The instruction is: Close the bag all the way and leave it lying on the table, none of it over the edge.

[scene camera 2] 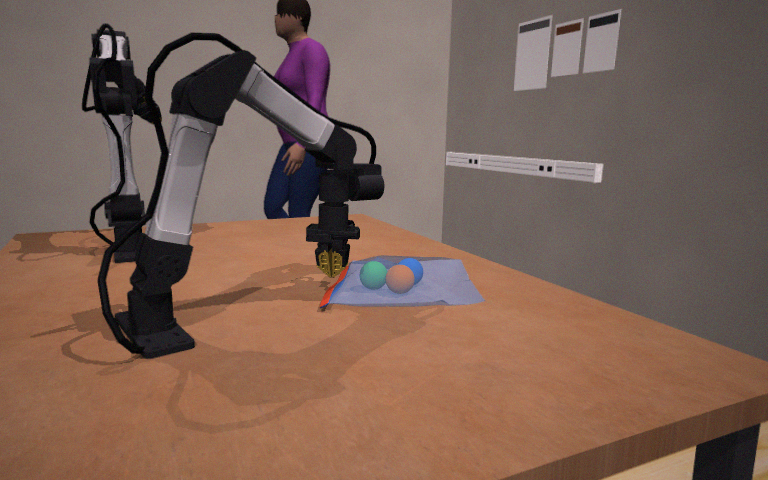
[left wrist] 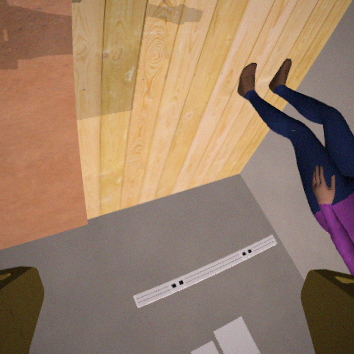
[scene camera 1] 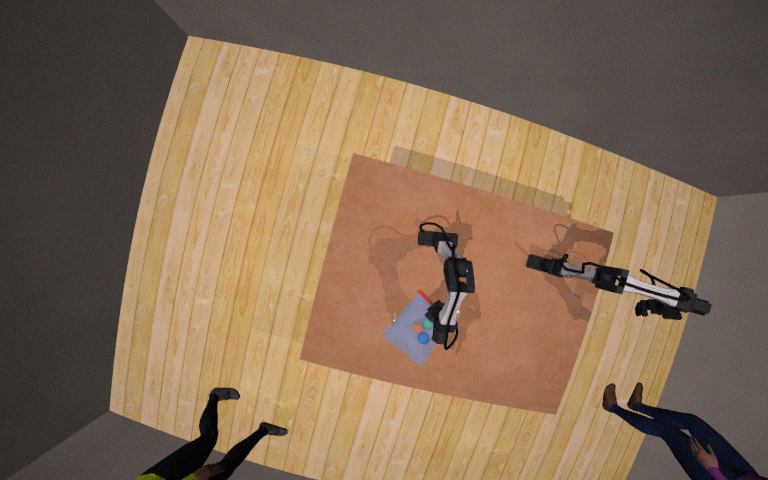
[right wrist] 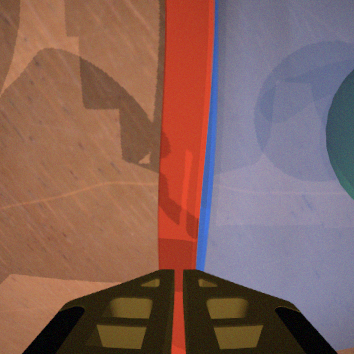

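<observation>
The translucent blue bag point(scene camera 1: 403, 335) point(scene camera 2: 453, 285) point(right wrist: 280, 215) lies flat on the table point(scene camera 1: 498, 362) point(scene camera 2: 509, 384), inside its edges. It holds a green ball point(scene camera 1: 428, 323) point(scene camera 2: 373, 275) point(right wrist: 344, 135), an orange ball point(scene camera 1: 417, 327) point(scene camera 2: 399, 279) and a blue ball point(scene camera 1: 423, 338) point(scene camera 2: 413, 267). A red strip point(scene camera 1: 424, 297) point(scene camera 2: 330, 290) point(right wrist: 185, 100), with a blue line beside it, runs along the mouth. My right gripper point(scene camera 2: 331, 275) point(right wrist: 178, 281) is shut and empty, close above the strip's far part; contact cannot be told. My left gripper point(left wrist: 172, 285) is open and empty, raised beyond the table's right edge in scene camera 1.
The right arm point(scene camera 1: 453, 305) point(scene camera 2: 189, 169) reaches over the bag and hides part of it in scene camera 1. The left arm point(scene camera 1: 651, 287) point(scene camera 2: 120, 152) stands apart at the table's other end. A person in purple point(scene camera 2: 308, 67) stands beyond the table.
</observation>
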